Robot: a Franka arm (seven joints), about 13 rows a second.
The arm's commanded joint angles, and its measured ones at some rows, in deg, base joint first. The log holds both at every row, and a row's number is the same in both.
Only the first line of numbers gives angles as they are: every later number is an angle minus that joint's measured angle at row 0.
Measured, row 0: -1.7 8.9 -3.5 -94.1 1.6 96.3 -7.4
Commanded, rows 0 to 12: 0.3 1.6 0.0 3.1 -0.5 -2.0 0.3; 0.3 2.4 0.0 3.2 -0.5 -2.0 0.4; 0.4 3.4 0.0 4.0 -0.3 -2.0 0.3; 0.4 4.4 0.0 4.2 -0.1 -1.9 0.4; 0.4 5.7 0.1 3.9 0.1 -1.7 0.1; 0.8 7.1 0.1 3.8 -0.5 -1.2 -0.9; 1.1 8.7 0.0 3.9 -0.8 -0.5 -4.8; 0.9 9.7 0.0 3.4 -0.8 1.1 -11.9; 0.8 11.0 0.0 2.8 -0.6 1.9 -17.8; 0.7 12.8 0.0 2.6 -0.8 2.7 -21.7; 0.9 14.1 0.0 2.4 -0.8 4.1 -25.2; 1.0 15.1 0.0 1.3 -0.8 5.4 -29.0; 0.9 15.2 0.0 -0.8 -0.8 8.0 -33.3
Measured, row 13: 0.7 14.6 0.1 1.1 0.0 5.1 -26.8
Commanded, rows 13 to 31: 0.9 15.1 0.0 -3.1 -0.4 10.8 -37.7; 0.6 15.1 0.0 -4.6 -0.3 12.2 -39.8; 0.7 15.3 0.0 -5.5 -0.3 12.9 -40.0; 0.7 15.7 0.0 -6.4 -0.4 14.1 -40.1; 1.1 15.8 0.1 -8.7 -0.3 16.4 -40.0; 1.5 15.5 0.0 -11.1 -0.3 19.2 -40.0; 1.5 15.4 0.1 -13.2 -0.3 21.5 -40.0; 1.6 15.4 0.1 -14.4 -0.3 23.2 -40.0; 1.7 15.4 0.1 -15.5 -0.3 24.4 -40.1; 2.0 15.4 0.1 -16.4 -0.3 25.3 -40.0; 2.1 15.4 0.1 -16.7 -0.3 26.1 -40.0; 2.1 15.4 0.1 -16.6 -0.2 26.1 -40.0; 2.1 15.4 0.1 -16.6 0.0 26.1 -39.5; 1.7 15.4 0.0 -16.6 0.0 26.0 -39.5; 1.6 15.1 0.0 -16.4 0.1 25.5 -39.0; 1.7 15.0 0.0 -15.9 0.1 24.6 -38.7; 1.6 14.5 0.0 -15.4 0.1 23.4 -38.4; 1.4 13.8 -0.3 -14.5 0.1 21.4 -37.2; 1.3 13.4 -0.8 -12.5 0.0 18.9 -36.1
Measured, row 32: 1.7 15.5 -0.2 -14.7 0.0 23.2 -37.8
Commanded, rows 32 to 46: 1.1 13.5 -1.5 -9.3 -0.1 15.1 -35.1; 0.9 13.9 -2.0 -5.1 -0.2 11.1 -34.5; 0.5 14.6 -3.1 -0.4 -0.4 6.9 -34.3; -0.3 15.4 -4.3 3.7 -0.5 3.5 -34.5; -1.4 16.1 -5.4 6.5 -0.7 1.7 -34.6; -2.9 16.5 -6.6 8.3 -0.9 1.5 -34.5; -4.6 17.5 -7.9 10.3 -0.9 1.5 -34.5; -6.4 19.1 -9.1 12.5 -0.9 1.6 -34.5; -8.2 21.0 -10.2 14.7 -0.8 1.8 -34.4; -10.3 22.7 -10.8 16.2 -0.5 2.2 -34.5; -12.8 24.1 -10.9 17.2 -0.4 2.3 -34.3; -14.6 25.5 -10.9 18.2 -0.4 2.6 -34.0; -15.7 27.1 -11.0 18.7 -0.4 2.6 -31.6; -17.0 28.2 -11.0 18.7 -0.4 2.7 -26.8; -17.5 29.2 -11.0 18.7 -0.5 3.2 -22.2
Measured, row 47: -16.5 26.2 -11.4 15.6 -0.4 3.5 -29.4
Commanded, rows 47 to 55: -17.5 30.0 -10.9 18.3 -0.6 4.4 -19.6; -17.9 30.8 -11.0 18.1 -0.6 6.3 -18.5; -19.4 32.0 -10.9 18.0 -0.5 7.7 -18.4; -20.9 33.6 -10.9 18.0 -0.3 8.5 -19.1; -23.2 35.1 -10.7 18.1 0.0 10.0 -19.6; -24.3 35.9 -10.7 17.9 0.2 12.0 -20.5; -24.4 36.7 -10.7 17.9 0.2 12.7 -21.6; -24.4 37.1 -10.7 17.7 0.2 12.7 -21.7; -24.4 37.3 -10.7 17.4 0.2 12.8 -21.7
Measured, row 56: -24.5 36.6 -11.3 16.0 -0.3 13.2 -21.2
